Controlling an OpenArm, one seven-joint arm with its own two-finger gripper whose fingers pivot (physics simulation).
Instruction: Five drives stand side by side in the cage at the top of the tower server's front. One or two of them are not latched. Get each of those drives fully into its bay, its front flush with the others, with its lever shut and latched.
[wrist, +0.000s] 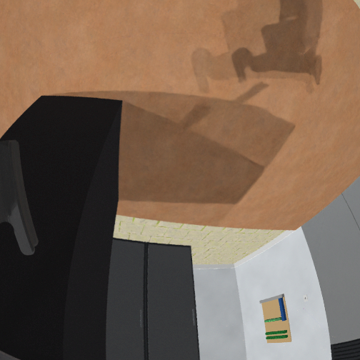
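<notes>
The tower server (90, 165) is the large black body that fills the left side of the wrist view, with a plain dark side and edge showing. Its shadow falls on the brown table top to its right. The five drives, their levers and the cage do not show in this view. A dark grey finger of my gripper (19, 205) shows at the left edge, in front of the black body. The other finger is outside the view. The gripper is open, and no drive shows at the visible finger.
The brown table top (125, 45) spans the upper view and carries the arm's shadow at upper right. Beyond its edge are a pale yellow-green tiled floor (215, 247), a dark two-door cabinet (170, 295), pale walls and a wall board (273, 310) with green and blue items.
</notes>
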